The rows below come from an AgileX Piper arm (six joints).
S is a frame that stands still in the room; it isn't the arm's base.
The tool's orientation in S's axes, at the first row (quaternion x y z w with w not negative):
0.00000 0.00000 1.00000 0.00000
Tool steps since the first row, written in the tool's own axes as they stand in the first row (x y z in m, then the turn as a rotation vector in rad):
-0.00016 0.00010 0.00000 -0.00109 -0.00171 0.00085
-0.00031 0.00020 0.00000 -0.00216 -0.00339 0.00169
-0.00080 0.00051 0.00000 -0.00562 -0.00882 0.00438
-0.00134 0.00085 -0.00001 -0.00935 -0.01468 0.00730
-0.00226 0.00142 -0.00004 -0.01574 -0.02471 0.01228
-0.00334 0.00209 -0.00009 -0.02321 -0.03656 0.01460
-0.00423 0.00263 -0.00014 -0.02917 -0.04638 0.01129
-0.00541 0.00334 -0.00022 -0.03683 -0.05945 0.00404
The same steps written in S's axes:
0.00016 -0.00010 0.00000 0.00109 0.00171 0.00085
0.00031 -0.00020 0.00000 0.00216 0.00339 0.00169
0.00080 -0.00051 0.00000 0.00562 0.00882 0.00438
0.00134 -0.00085 -0.00001 0.00935 0.01468 0.00730
0.00226 -0.00142 -0.00004 0.01574 0.02471 0.01228
0.00334 -0.00209 -0.00009 0.02321 0.03656 0.01460
0.00423 -0.00263 -0.00014 0.02917 0.04638 0.01129
0.00541 -0.00334 -0.00022 0.03683 0.05945 0.00404

